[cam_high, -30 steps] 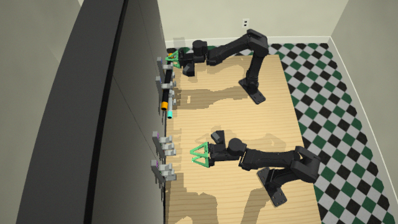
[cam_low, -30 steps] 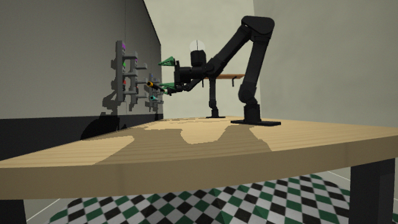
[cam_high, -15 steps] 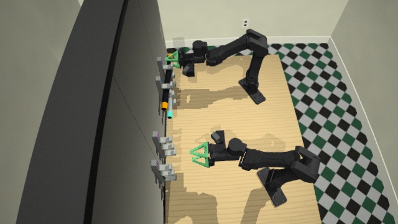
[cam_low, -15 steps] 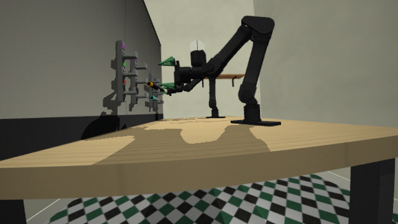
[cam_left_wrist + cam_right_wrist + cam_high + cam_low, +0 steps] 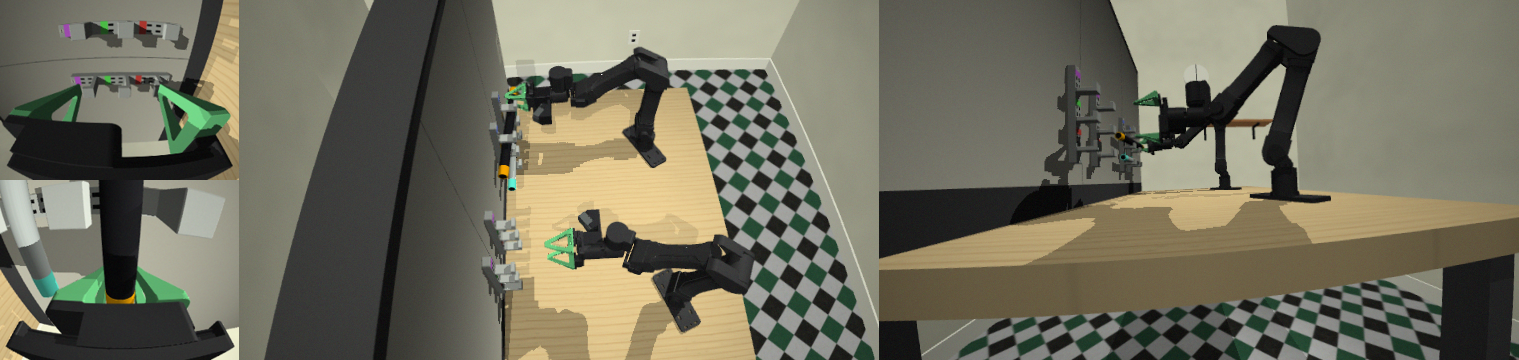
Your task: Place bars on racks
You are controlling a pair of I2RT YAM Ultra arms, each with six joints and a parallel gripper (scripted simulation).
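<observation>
Now: the black bar 130 mm to the left of my right hand. The rest, counted from my right hand: pale bar: 130 mm to the left, 100 mm below.
</observation>
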